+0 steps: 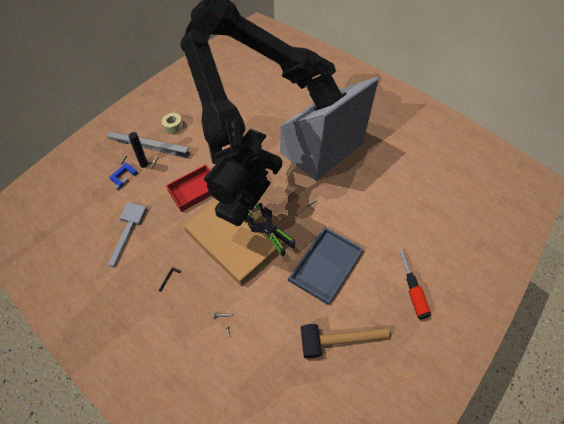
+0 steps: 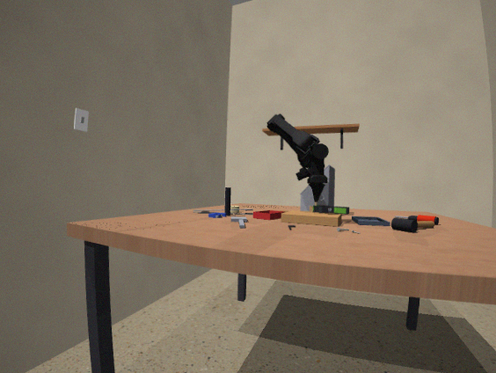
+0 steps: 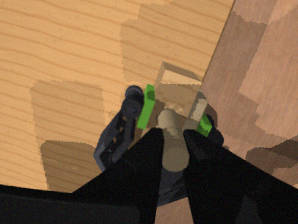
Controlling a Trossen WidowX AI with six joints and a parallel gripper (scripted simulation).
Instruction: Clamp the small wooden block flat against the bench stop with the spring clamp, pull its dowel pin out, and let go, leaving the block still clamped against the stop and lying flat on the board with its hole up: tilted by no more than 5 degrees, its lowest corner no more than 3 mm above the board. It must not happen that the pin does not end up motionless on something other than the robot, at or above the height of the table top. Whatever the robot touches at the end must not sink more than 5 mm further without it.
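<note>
Right now the dowel pin is 40 mm below my hand. From my hand the other things lie so: small wooden block (70 mm below); wooden board (60 mm ahead, 90 mm below); bench stop (10 mm behind, 70 mm below).
</note>
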